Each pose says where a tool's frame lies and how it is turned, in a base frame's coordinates. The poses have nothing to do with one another.
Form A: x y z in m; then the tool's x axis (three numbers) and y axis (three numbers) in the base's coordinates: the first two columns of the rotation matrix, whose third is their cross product.
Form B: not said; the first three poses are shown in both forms.
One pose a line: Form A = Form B
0.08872 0.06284 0.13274 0.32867 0.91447 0.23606 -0.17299 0.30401 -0.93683 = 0.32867 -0.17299 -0.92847 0.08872; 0.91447 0.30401 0.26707 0.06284; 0.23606 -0.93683 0.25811 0.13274; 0 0 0 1
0.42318 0.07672 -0.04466 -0.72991 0.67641 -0.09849 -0.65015 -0.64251 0.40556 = -0.72991 -0.65015 0.21104 0.42318; 0.67641 -0.64251 0.36006 0.07672; -0.09849 0.40556 0.90874 -0.04466; 0 0 0 1
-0.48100 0.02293 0.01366 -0.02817 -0.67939 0.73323 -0.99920 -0.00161 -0.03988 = -0.02817 -0.99920 0.02827 -0.48100; -0.67939 -0.00161 -0.73377 0.02293; 0.73323 -0.03988 -0.67880 0.01366; 0 0 0 1
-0.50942 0.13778 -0.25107 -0.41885 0.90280 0.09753 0.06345 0.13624 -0.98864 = -0.41885 0.06345 -0.90583 -0.50942; 0.90280 0.13624 -0.40790 0.13778; 0.09753 -0.98864 -0.11435 -0.25107; 0 0 0 1
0.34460 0.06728 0.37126 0.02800 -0.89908 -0.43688 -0.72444 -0.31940 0.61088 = 0.02800 -0.72444 -0.68877 0.34460; -0.89908 -0.31940 0.29939 0.06728; -0.43688 0.61088 -0.66027 0.37126; 0 0 0 1
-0.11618 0.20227 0.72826 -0.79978 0.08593 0.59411 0.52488 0.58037 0.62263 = -0.79978 0.52488 -0.29130 -0.11618; 0.08593 0.58037 0.80980 0.20227; 0.59411 0.62263 -0.50927 0.72826; 0 0 0 1
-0.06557 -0.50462 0.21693 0.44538 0.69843 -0.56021 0.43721 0.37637 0.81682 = 0.44538 0.43721 0.78134 -0.06557; 0.69843 0.37637 -0.60872 -0.50462; -0.56021 0.81682 -0.13773 0.21693; 0 0 0 1
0.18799 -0.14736 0.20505 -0.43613 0.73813 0.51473 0.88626 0.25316 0.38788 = -0.43613 0.88626 0.15600 0.18799; 0.73813 0.25316 0.62535 -0.14736; 0.51473 0.38788 -0.76459 0.20505; 0 0 0 1
